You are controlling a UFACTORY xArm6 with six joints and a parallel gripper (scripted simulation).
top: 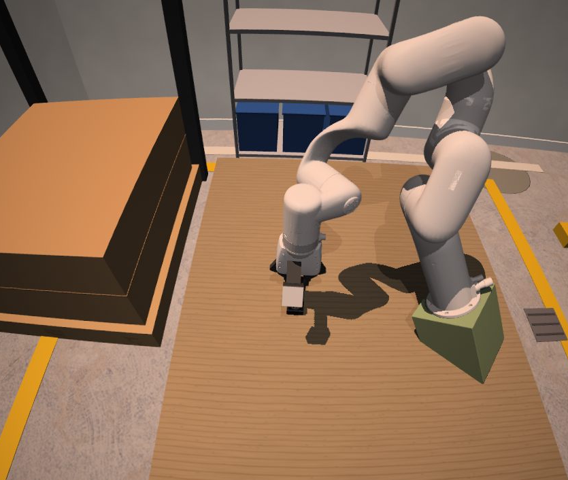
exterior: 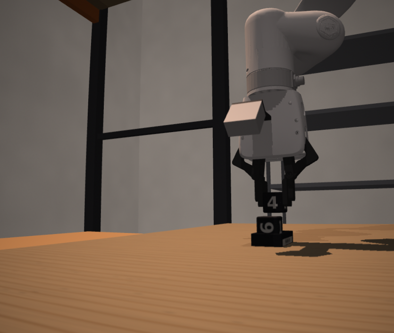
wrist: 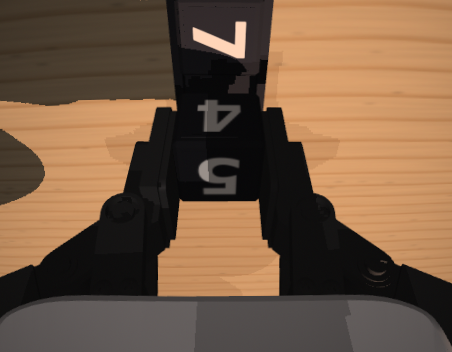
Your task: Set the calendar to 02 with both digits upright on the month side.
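Now: hand 3 cm to the right of the cube and 5 cm above it. Round my hand: black calendar tray (2 cm to the left, 6 cm below).
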